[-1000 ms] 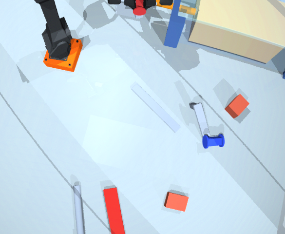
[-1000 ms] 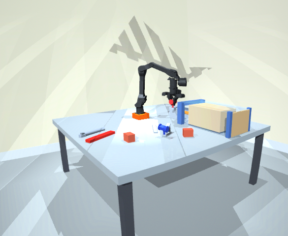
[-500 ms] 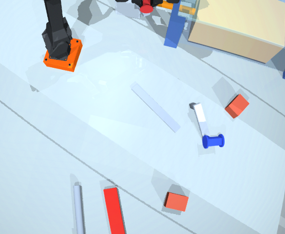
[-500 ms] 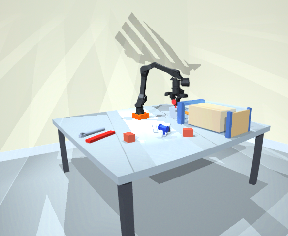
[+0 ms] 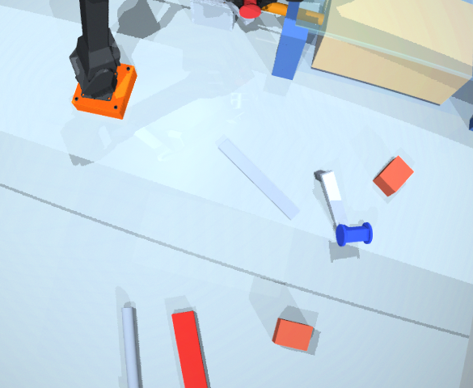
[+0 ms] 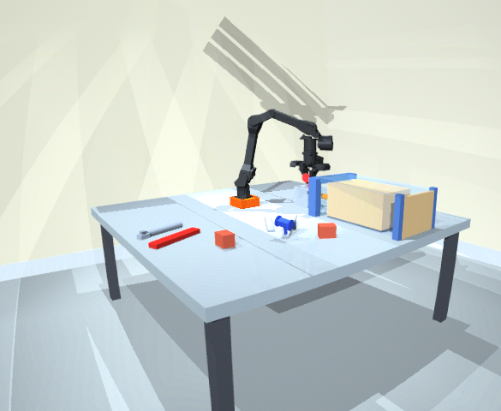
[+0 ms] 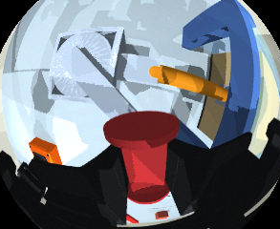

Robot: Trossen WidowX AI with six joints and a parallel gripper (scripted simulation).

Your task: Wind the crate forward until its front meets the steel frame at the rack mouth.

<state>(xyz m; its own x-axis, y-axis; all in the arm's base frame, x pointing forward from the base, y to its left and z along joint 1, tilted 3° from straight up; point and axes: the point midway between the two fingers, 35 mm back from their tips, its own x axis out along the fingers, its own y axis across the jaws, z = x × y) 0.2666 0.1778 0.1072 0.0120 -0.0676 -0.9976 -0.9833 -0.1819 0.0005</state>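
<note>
The grey crank handle lies 30 mm behind my gripper tip, 20 mm to the left of it and 10 mm below it. Round my gripper tip: red knob: 20 mm above; round winch: 90 mm behind, 60 mm to the left, 80 mm below; blue steel frame: 90 mm ahead, 60 mm to the left, 10 mm below.
</note>
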